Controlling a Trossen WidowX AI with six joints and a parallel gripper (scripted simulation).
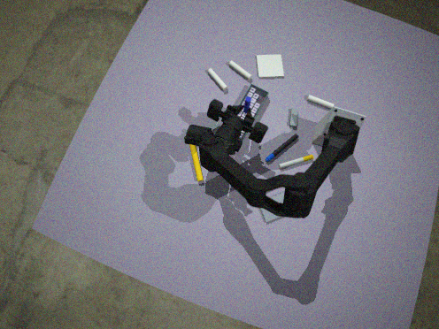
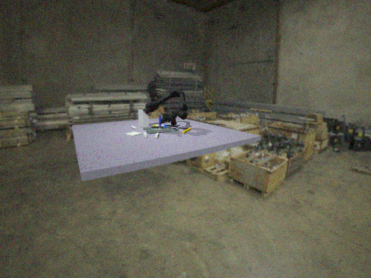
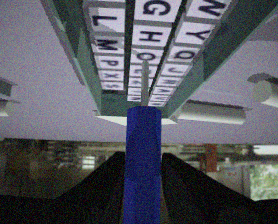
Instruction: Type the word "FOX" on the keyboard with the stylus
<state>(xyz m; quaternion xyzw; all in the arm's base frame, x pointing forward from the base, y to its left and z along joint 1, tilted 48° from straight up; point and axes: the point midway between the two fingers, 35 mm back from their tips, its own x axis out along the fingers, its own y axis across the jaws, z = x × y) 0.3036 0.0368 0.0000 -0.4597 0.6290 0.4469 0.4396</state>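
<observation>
My gripper tip is now 60 mm above the o key. Round my gripper tip: x key: 30 mm behind, 20 mm to the right, 60 mm below; stylus tip: 50 mm below; blue stylus: 10 mm below.
</observation>
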